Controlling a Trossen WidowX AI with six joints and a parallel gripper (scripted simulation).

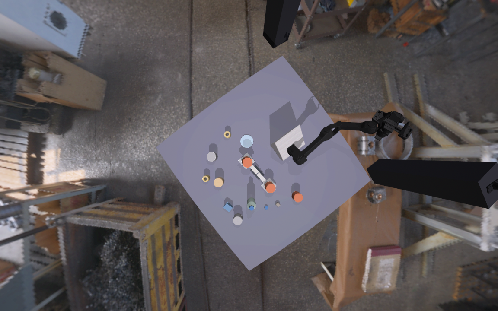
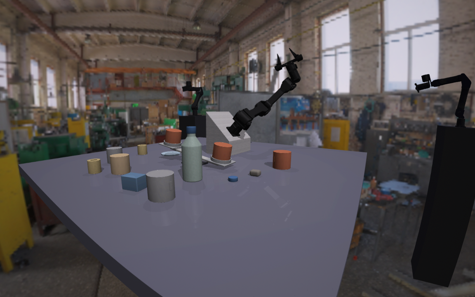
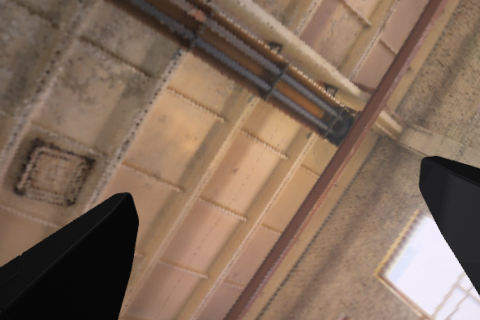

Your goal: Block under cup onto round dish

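The grey block is 670 mm ahead of my gripper tip, 570 mm below it and 40 mm to the left of it. Round my gripper tip: balance: 690 mm ahead, 590 mm below, 90 mm to the right; then balance beam: 690 mm ahead, 570 mm below, 90 mm to the right; then round pale blue dish: 620 mm ahead, 610 mm below, 340 mm to the right.
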